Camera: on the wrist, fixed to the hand. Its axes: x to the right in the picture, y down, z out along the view.
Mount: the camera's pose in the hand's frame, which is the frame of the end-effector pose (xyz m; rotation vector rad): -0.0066 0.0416 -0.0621 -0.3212 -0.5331 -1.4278
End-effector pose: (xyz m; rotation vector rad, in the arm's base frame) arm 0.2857 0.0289 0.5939 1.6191 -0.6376 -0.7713
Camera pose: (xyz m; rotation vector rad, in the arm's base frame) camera 0.3298 0.0653 0.6425 1.3865 0.4395 -2.2349
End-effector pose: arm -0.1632 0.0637 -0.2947 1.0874 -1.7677 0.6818
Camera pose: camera -0.1731 0.1352 -0.2741 1.9677 -0.9563 -0.7841
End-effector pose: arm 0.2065 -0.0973 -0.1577 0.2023 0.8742 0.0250
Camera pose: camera 0.1574 -0.0469 -0.1837 -0.7173 0.3160 -1.1601
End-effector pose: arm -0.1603 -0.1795 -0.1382 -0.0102 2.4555 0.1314
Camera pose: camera -0.1960 -0.1443 -0.0823 -1.5625 1.4037 -0.1028
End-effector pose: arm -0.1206 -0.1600 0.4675 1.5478 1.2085 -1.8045
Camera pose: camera -0.0522 -0.1296 0.4622 0.2236 -2.1546 2.0819
